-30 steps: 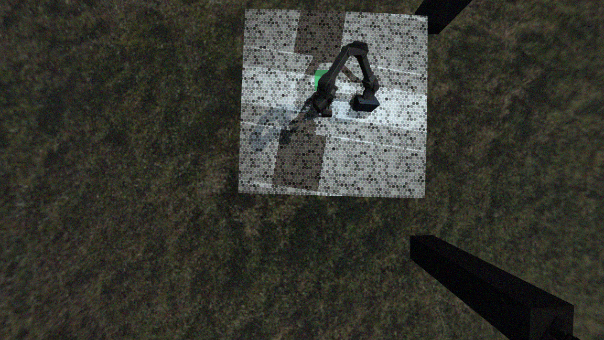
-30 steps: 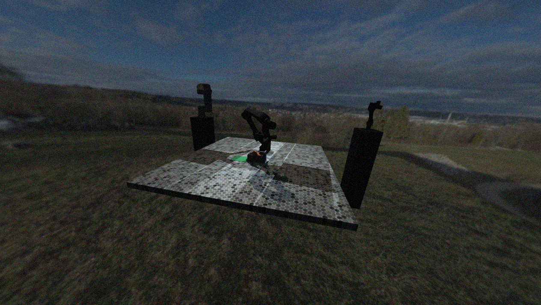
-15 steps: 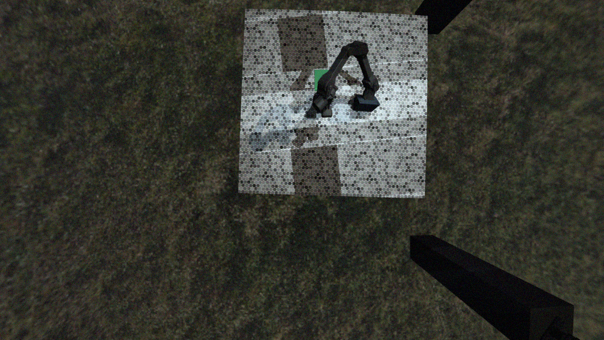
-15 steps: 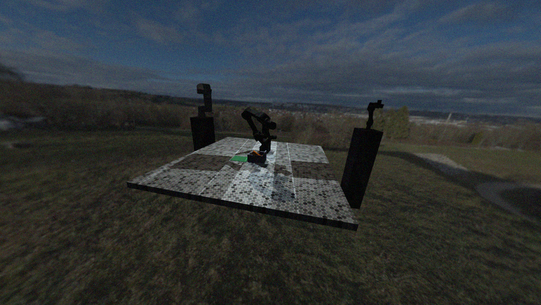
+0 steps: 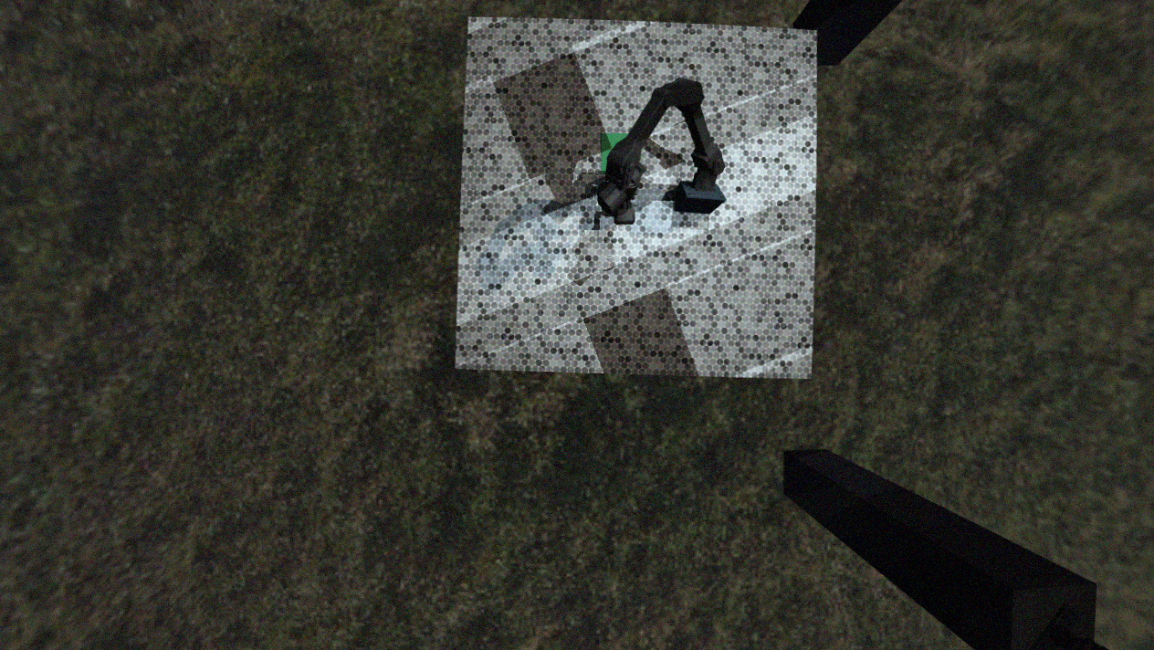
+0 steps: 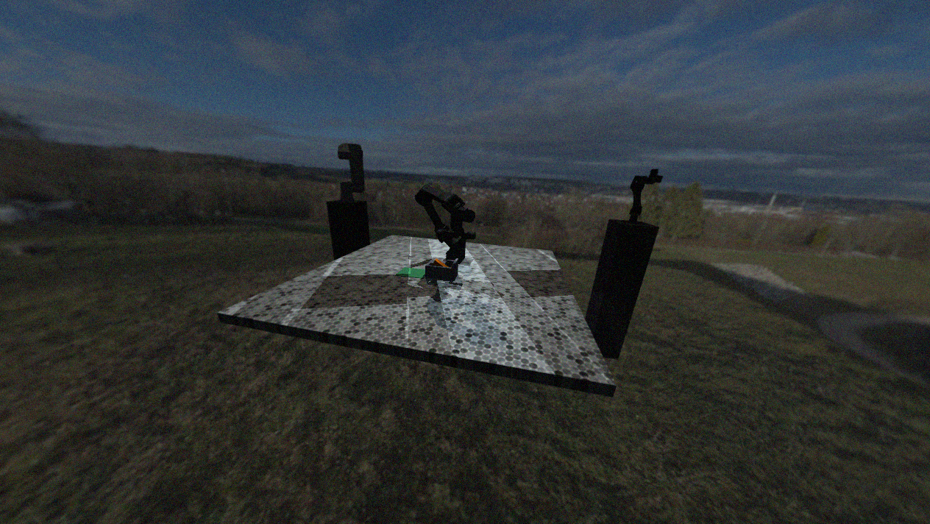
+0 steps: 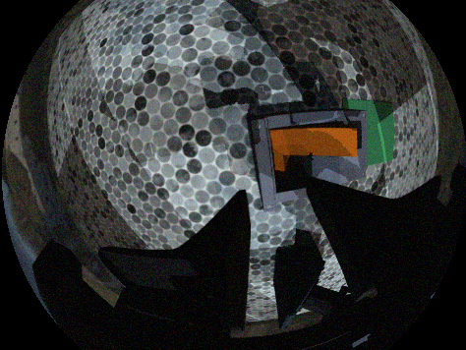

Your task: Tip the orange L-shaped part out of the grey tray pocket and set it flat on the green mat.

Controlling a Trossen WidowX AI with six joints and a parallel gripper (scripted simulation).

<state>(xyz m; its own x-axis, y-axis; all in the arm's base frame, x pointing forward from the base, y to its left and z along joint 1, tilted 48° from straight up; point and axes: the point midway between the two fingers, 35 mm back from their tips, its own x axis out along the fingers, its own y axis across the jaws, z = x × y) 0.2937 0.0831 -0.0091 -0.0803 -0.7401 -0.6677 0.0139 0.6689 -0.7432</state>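
Right now the orange L-shaped part is 100 mm below my gripper tip, 50 mm to the right of it and 10 mm behind it. Round my gripper tip: green mat (220 mm to the right, 160 mm below, 10 mm behind).
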